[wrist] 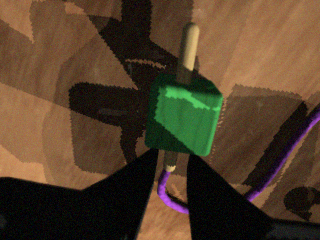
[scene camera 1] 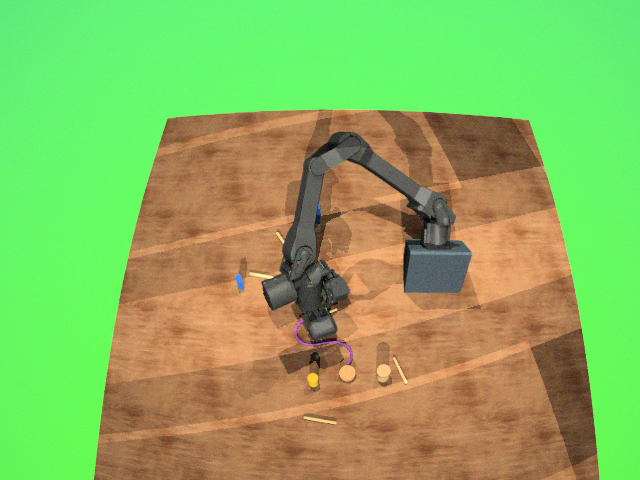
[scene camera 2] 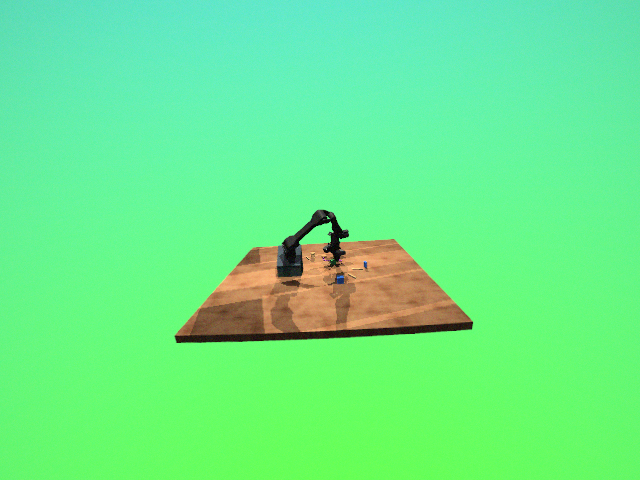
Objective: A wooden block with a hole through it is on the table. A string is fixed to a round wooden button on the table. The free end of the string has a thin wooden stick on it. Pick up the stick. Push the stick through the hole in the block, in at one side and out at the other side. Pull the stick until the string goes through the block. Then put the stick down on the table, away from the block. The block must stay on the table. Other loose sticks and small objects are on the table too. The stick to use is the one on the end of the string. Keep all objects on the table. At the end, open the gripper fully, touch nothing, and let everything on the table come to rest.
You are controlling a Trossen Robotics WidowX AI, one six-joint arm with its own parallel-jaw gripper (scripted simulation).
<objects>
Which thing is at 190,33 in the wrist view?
A thin wooden stick.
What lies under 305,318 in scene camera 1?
My gripper.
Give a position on a green cube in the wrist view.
182,118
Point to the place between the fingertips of my gripper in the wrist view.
At 173,158
</objects>
